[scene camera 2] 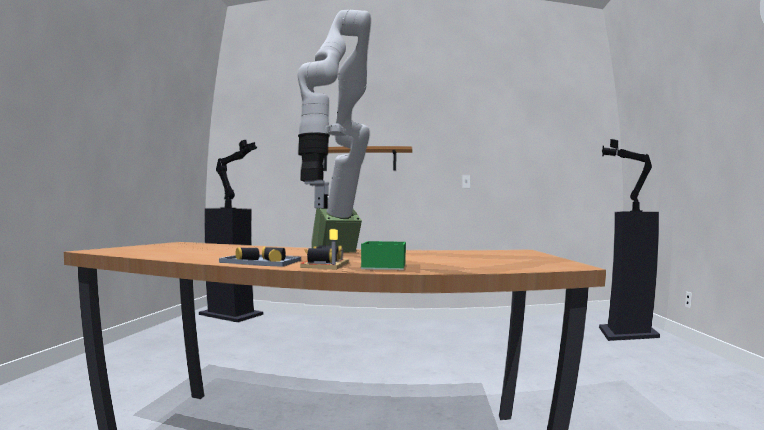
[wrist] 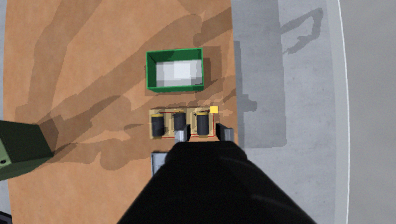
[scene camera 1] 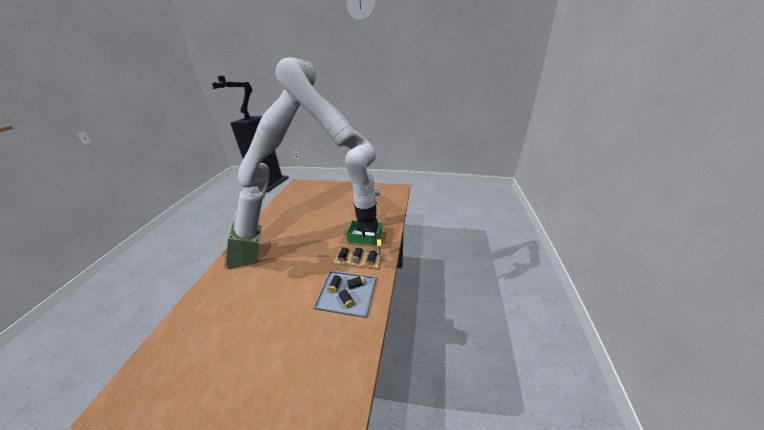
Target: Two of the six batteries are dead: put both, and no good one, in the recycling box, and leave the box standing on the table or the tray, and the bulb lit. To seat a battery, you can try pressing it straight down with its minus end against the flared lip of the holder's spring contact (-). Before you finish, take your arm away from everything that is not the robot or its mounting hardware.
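Note:
You'd see the gripper in the pictures, and it's there in the wrist view too. There's also a green recycling box.

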